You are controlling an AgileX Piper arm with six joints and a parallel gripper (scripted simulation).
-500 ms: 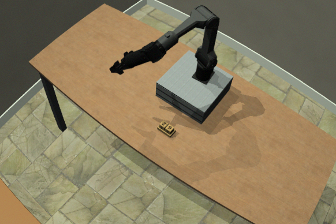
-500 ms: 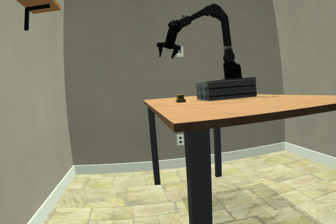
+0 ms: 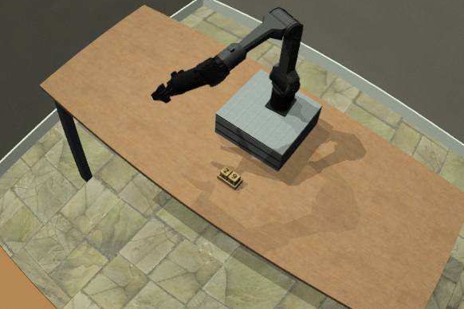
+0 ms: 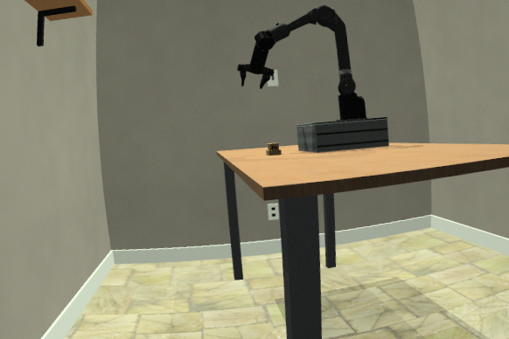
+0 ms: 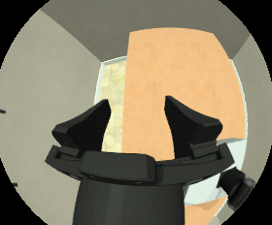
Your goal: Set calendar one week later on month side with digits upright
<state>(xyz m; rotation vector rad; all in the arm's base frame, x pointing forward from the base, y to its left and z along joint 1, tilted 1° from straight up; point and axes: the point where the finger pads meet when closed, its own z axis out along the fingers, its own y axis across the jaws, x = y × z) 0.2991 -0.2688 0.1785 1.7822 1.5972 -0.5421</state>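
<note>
Right now my hand is 25 cm above the wooden cube, 24 cm to the right of it and 1 cm past it. Round my hand: tan calendar tray 27 cm below, 26 cm to the left, 1 cm behind; digit cube 27 cm to the left, 25 cm below.
</note>
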